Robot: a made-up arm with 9 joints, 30 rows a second.
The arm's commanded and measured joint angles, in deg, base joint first. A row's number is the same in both.
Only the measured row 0 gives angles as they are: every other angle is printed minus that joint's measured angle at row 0.
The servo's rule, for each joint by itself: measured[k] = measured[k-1] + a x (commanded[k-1-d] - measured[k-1]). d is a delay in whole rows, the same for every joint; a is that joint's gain. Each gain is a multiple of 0.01, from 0.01 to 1. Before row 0 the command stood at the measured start. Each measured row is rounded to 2 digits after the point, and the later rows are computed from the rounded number. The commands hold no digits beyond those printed.
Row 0, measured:
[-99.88 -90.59 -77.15 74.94 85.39 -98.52 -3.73 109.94 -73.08]
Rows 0 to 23, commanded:
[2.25 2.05 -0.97 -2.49 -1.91 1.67 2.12 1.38 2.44]
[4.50 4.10 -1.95 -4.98 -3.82 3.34 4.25 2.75 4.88]
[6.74 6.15 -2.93 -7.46 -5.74 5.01 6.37 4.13 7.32]
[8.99 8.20 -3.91 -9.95 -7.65 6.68 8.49 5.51 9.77]
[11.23 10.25 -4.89 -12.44 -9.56 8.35 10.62 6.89 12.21]
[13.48 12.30 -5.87 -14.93 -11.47 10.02 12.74 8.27 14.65]
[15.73 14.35 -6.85 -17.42 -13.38 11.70 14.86 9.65 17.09]
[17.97 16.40 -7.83 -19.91 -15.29 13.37 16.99 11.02 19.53]
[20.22 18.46 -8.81 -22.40 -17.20 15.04 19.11 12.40 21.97]
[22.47 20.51 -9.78 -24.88 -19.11 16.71 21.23 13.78 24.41]
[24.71 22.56 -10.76 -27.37 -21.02 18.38 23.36 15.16 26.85]
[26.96 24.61 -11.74 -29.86 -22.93 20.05 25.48 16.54 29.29]
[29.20 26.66 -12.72 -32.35 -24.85 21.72 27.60 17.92 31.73]
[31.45 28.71 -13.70 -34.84 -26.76 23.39 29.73 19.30 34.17]
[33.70 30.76 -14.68 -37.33 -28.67 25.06 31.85 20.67 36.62]
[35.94 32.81 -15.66 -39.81 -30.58 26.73 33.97 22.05 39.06]
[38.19 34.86 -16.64 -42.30 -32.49 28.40 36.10 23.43 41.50]
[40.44 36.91 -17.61 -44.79 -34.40 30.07 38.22 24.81 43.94]
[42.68 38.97 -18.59 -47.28 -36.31 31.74 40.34 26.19 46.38]
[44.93 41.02 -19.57 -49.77 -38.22 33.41 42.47 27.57 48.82]
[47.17 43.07 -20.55 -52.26 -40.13 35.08 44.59 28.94 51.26]
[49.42 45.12 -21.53 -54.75 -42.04 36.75 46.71 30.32 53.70]
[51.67 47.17 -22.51 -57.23 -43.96 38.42 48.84 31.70 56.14]
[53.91 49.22 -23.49 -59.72 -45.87 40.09 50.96 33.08 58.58]
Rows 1 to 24, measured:
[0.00 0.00 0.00 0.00 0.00 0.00 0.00 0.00 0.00]
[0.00 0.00 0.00 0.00 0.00 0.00 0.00 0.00 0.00]
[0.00 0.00 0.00 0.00 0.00 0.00 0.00 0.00 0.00]
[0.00 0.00 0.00 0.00 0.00 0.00 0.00 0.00 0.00]
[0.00 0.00 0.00 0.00 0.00 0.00 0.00 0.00 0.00]
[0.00 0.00 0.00 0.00 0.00 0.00 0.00 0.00 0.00]
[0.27 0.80 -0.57 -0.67 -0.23 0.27 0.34 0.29 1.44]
[0.78 2.09 -1.38 -1.83 -0.66 0.76 0.97 0.81 3.47]
[1.50 3.67 -2.29 -3.35 -1.27 1.44 1.83 1.51 5.74]
[2.40 5.44 -3.25 -5.13 -2.04 2.28 2.90 2.35 8.12]
[3.46 7.32 -4.22 -7.10 -2.94 3.25 4.14 3.30 10.53]
[4.66 9.26 -5.19 -9.21 -3.96 4.33 5.52 4.34 12.96]
[5.99 11.25 -6.17 -11.43 -5.09 5.51 7.01 5.46 15.40]
[7.43 13.26 -7.15 -13.72 -6.31 6.77 8.61 6.63 17.84]
[8.96 15.29 -8.13 -16.06 -7.62 8.09 10.29 7.84 20.28]
[10.58 17.33 -9.10 -18.44 -9.00 9.47 12.04 9.09 22.72]
[12.28 19.37 -10.08 -20.85 -10.44 10.90 13.85 10.36 25.16]
[14.04 21.41 -11.06 -23.28 -11.94 12.36 15.71 11.66 27.60]
[15.86 23.46 -12.04 -25.73 -13.49 13.86 17.61 12.97 30.04]
[17.73 25.51 -13.02 -28.19 -15.08 15.38 19.55 14.30 32.48]
[19.65 27.56 -14.00 -30.66 -16.71 16.93 21.52 15.64 34.92]
[21.60 29.61 -14.98 -33.13 -18.37 18.50 23.51 16.99 37.36]
[23.59 31.66 -15.96 -35.61 -20.06 20.08 25.52 18.34 39.80]
[25.61 33.71 -16.93 -38.09 -21.78 21.68 27.55 19.70 42.24]
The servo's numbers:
d 6
a 0.12 0.39 0.59 0.27 0.12 0.16 0.16 0.21 0.59

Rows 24 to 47, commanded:
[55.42 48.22 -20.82 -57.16 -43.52 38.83 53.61 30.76 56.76]
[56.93 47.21 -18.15 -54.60 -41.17 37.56 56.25 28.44 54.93]
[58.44 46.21 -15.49 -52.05 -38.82 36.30 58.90 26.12 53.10]
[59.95 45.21 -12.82 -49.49 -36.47 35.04 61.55 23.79 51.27]
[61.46 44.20 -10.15 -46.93 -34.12 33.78 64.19 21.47 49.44]
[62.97 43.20 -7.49 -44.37 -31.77 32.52 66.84 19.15 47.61]
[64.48 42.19 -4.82 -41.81 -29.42 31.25 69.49 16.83 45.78]
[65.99 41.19 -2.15 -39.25 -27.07 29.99 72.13 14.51 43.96]
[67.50 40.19 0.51 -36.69 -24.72 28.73 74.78 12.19 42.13]
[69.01 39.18 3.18 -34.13 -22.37 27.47 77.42 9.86 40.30]
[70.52 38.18 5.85 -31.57 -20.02 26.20 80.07 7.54 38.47]
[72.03 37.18 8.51 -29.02 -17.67 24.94 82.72 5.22 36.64]
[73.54 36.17 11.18 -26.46 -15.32 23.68 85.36 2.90 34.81]
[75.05 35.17 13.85 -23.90 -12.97 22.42 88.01 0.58 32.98]
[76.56 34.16 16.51 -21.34 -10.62 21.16 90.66 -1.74 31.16]
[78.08 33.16 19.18 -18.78 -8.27 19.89 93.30 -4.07 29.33]
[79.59 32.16 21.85 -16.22 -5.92 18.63 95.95 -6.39 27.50]
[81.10 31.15 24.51 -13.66 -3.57 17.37 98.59 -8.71 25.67]
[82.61 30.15 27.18 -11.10 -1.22 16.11 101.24 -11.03 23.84]
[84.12 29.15 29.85 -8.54 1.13 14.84 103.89 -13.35 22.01]
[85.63 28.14 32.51 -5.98 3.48 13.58 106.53 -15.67 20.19]
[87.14 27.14 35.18 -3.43 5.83 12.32 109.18 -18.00 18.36]
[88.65 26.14 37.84 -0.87 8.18 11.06 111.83 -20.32 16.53]
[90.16 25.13 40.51 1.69 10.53 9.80 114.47 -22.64 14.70]
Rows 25 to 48, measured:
[27.66 35.76 -17.91 -40.57 -23.52 23.29 29.60 21.06 44.68]
[29.73 37.81 -18.89 -43.05 -25.28 24.91 31.66 22.43 47.12]
[31.82 39.86 -19.87 -45.54 -27.06 26.54 33.73 23.80 49.56]
[33.93 41.91 -20.85 -48.03 -28.86 28.17 35.81 25.17 52.00]
[36.06 43.96 -21.83 -50.51 -30.67 29.81 37.89 26.54 54.44]
[38.20 46.01 -22.81 -53.00 -32.49 31.45 39.98 27.91 56.88]
[40.27 46.87 -21.64 -54.12 -33.81 32.63 42.16 28.51 56.81]
[42.27 47.00 -19.58 -54.25 -34.69 33.42 44.41 28.50 55.70]
[44.21 46.69 -17.17 -53.66 -35.19 33.88 46.73 28.00 54.17]
[46.10 46.11 -14.60 -52.53 -35.34 34.07 49.10 27.12 52.46]
[47.94 45.37 -11.97 -51.02 -35.19 34.02 51.51 25.93 50.68]
[49.74 44.52 -9.33 -49.22 -34.78 33.78 53.96 24.51 48.87]
[51.51 43.61 -6.67 -47.22 -34.14 33.38 56.44 22.90 47.05]
[53.25 42.67 -4.00 -45.07 -33.29 32.84 58.95 21.14 45.23]
[54.96 41.70 -1.34 -42.81 -32.26 32.18 61.48 19.26 43.40]
[56.65 40.72 1.33 -40.47 -31.07 31.43 64.03 17.29 41.57]
[58.31 39.73 4.00 -38.07 -29.74 30.59 66.60 15.24 39.74]
[59.96 38.74 6.66 -35.63 -28.29 29.69 69.18 13.14 37.91]
[61.59 37.74 9.33 -33.15 -26.73 28.73 71.77 10.99 36.08]
[63.21 36.74 12.00 -30.65 -25.08 27.72 74.37 8.80 34.25]
[64.81 35.73 14.66 -28.14 -23.34 26.67 76.98 6.59 32.43]
[66.40 34.73 17.33 -25.61 -21.53 25.59 79.59 4.35 30.60]
[67.98 33.73 20.00 -23.07 -19.66 24.48 82.21 2.09 28.77]
[69.55 32.72 22.66 -20.53 -17.73 23.34 84.83 -0.18 26.94]

